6 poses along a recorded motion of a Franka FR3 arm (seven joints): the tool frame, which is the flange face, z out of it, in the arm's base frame.
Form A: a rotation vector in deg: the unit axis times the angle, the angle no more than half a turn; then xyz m.
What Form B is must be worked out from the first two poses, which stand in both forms.
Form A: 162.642 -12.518 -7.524 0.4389 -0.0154 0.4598
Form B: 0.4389 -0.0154 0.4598 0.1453 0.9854 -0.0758 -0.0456
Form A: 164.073 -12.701 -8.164 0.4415 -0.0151 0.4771
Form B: 0.4415 -0.0151 0.4771 0.1325 0.9870 -0.0764 -0.0491
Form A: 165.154 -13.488 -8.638 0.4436 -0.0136 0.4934
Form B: 0.4436 -0.0136 0.4934 0.1225 0.9878 -0.0807 -0.0517
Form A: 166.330 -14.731 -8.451 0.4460 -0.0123 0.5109
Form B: 0.4460 -0.0123 0.5109 0.1115 0.9886 -0.0876 -0.0502
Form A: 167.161 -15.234 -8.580 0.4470 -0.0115 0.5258
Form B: 0.4470 -0.0115 0.5258 0.1039 0.9892 -0.0901 -0.0508
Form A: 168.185 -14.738 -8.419 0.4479 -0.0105 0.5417
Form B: 0.4479 -0.0105 0.5417 0.0955 0.9904 -0.0868 -0.0496
